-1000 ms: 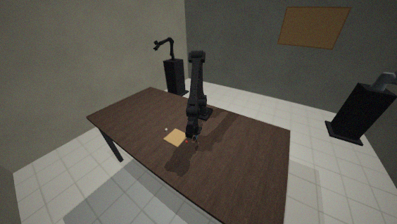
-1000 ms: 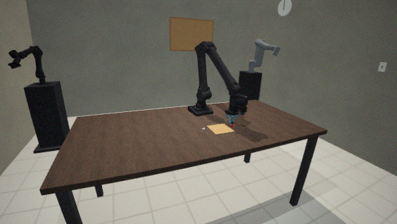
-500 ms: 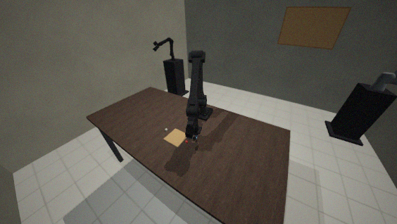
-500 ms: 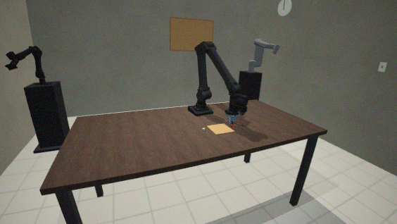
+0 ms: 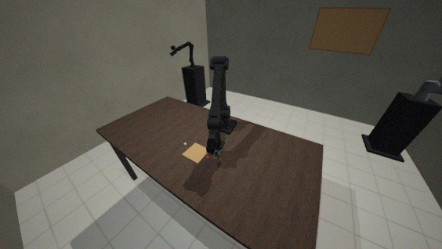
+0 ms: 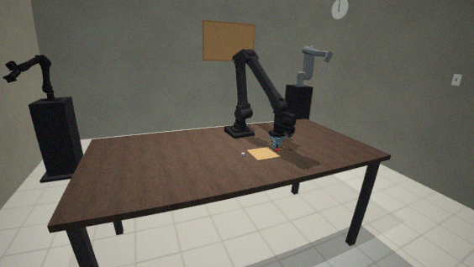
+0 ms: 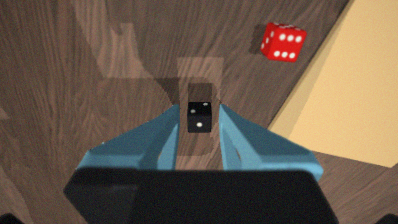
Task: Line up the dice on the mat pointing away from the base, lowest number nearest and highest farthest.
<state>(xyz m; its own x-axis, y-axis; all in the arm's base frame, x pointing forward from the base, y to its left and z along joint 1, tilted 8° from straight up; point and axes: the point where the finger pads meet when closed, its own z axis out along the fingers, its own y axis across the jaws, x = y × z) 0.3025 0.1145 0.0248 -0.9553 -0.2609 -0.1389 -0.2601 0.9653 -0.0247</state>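
The black die lies right at my hand. Also, from my hand: white die: 40 mm ahead, 250 mm to the right; red die: 60 mm ahead, 30 mm to the right; tan mat: 60 mm ahead, 130 mm to the right, 10 mm below.
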